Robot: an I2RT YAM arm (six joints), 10 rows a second.
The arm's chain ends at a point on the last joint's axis. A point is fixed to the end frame.
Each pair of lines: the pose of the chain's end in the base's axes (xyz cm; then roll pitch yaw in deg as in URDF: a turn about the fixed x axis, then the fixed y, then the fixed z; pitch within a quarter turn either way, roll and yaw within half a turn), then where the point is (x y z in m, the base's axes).
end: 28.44, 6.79, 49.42, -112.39, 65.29, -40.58
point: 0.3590 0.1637 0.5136
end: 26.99, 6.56, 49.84, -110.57, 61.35, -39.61
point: 0.3444 0.1612 0.5192
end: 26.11, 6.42, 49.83, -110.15, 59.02, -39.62
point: 0.3355 0.1598 0.5194
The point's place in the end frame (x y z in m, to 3 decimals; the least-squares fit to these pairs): -0.020 -0.049 0.111
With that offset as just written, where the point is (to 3 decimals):
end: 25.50, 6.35, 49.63, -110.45, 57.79, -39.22
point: 0.328 0.160 0.517
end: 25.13, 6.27, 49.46, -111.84, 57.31, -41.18
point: 0.326 0.159 0.514
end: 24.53, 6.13, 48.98, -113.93, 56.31, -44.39
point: 0.322 0.156 0.506
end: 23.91, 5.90, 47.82, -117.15, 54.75, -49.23
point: 0.320 0.151 0.490
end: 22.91, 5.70, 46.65, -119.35, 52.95, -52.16
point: 0.311 0.148 0.475
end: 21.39, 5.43, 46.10, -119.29, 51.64, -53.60
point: 0.298 0.143 0.470
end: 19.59, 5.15, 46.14, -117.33, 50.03, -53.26
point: 0.282 0.139 0.472
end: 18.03, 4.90, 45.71, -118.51, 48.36, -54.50
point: 0.267 0.136 0.465
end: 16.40, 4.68, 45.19, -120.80, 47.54, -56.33
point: 0.251 0.134 0.457
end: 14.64, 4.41, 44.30, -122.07, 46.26, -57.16
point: 0.233 0.131 0.445
